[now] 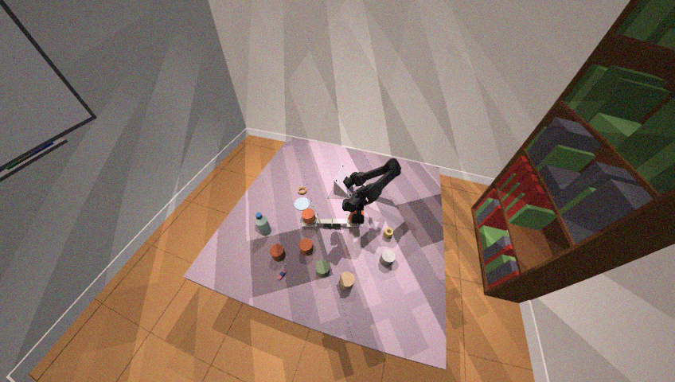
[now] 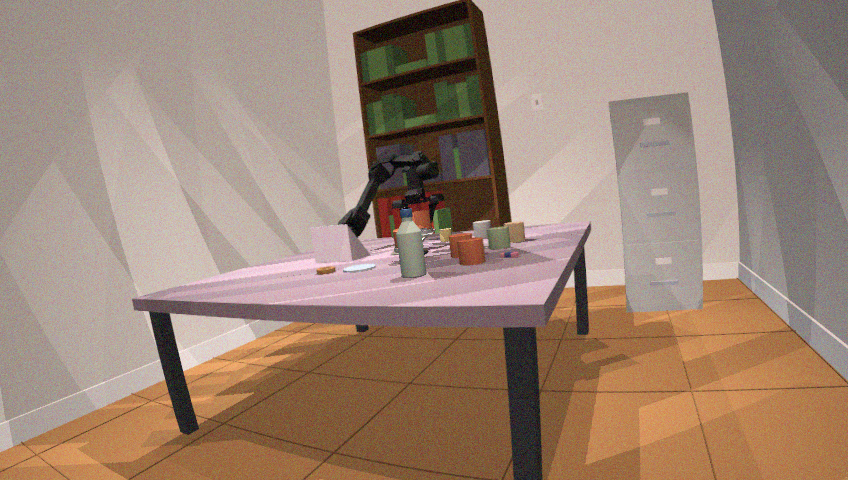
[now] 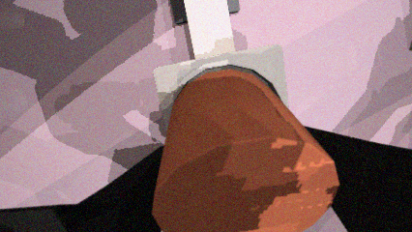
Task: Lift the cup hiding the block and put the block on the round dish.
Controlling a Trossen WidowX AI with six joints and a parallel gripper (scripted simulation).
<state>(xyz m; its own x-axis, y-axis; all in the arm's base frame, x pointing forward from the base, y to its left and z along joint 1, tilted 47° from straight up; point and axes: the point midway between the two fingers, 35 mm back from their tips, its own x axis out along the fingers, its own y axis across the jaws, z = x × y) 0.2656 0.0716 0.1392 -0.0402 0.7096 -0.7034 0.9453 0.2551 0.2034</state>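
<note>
Right now the grey block is 10 mm below my gripper tip. Also, from my gripper tip: grey cup 150 mm ahead, 230 mm to the left, 60 mm below; then small balance 50 mm ahead, 120 mm to the right, 50 mm below; then green cup 310 mm ahead, 60 mm to the right, 60 mm below.
</note>
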